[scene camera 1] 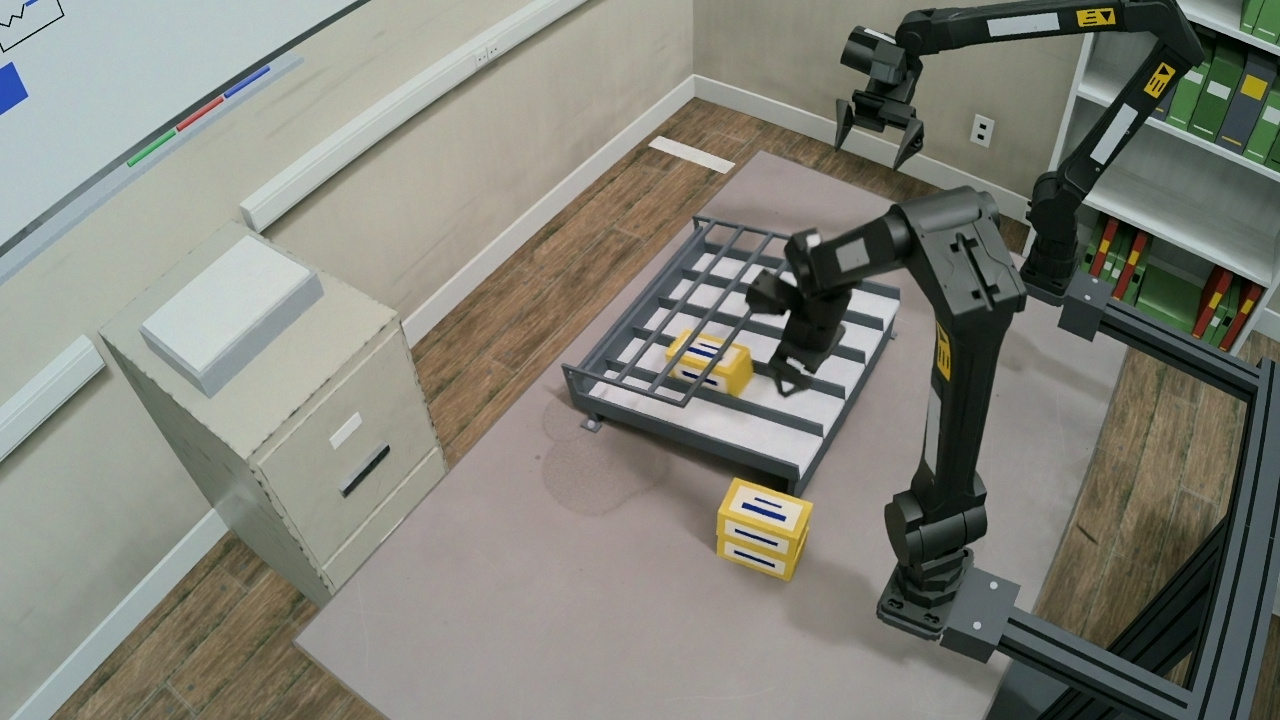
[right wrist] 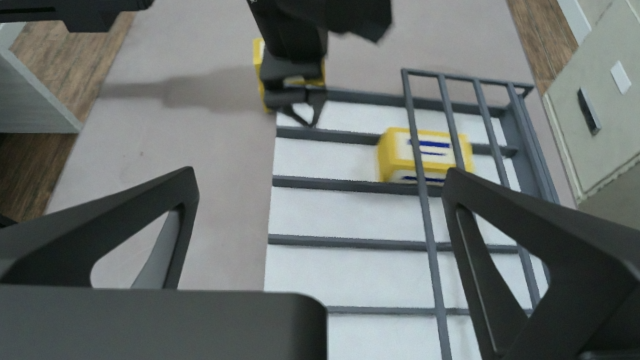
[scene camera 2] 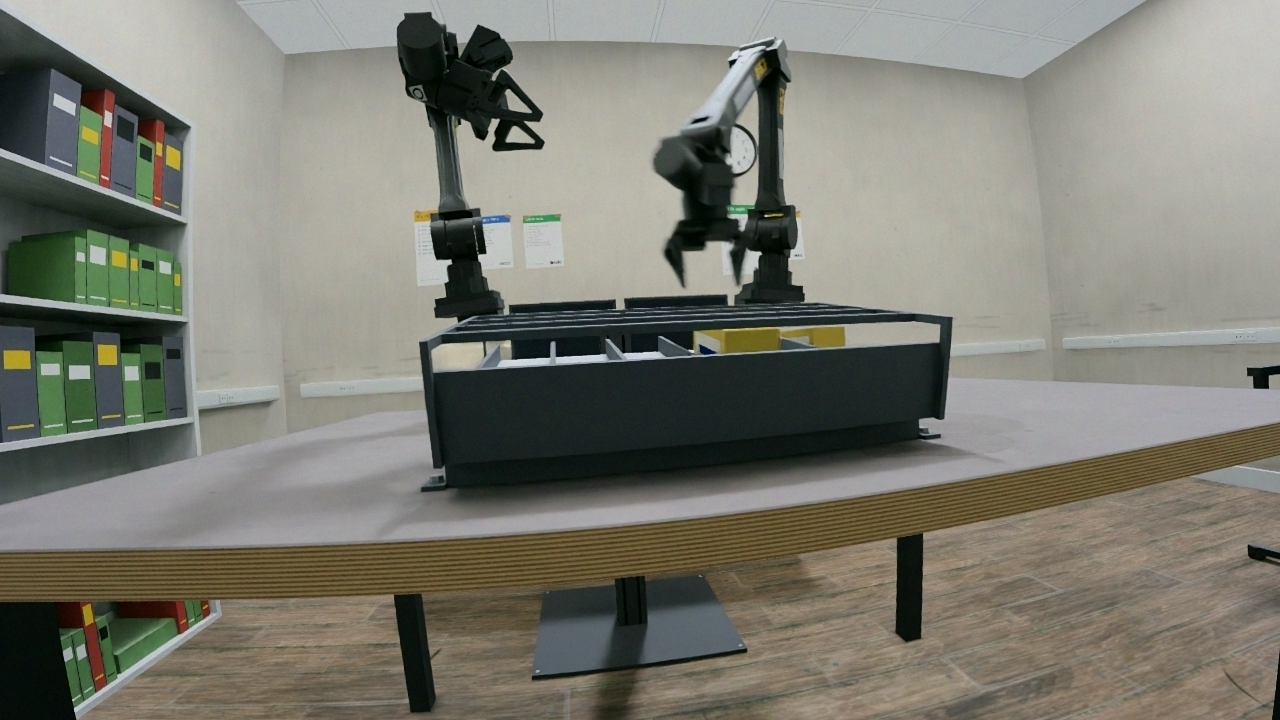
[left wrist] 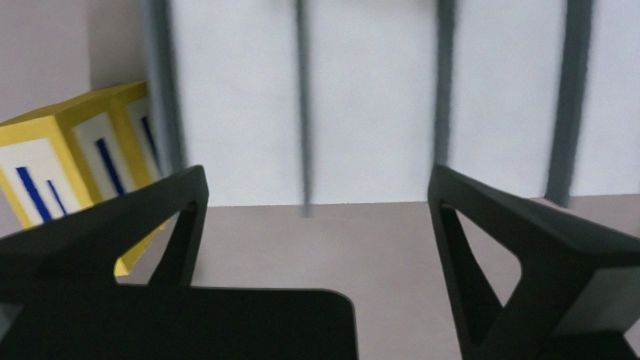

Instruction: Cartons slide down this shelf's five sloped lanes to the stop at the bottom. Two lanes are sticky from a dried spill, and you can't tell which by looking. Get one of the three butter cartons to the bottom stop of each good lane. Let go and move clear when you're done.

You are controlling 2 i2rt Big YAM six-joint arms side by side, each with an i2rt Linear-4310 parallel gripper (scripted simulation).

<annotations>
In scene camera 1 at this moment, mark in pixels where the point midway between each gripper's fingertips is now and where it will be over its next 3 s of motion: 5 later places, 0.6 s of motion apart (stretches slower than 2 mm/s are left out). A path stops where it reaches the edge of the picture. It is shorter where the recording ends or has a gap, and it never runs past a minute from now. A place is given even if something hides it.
My left gripper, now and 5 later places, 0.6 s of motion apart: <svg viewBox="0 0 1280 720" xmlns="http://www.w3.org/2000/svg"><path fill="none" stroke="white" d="M794 379L773 502L768 515L764 515L775 488L776 417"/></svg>
My right gripper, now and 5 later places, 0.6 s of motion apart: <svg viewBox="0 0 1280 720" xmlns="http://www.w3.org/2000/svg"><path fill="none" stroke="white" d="M864 159L840 301L867 366L878 355L908 260L908 187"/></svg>
</annotations>
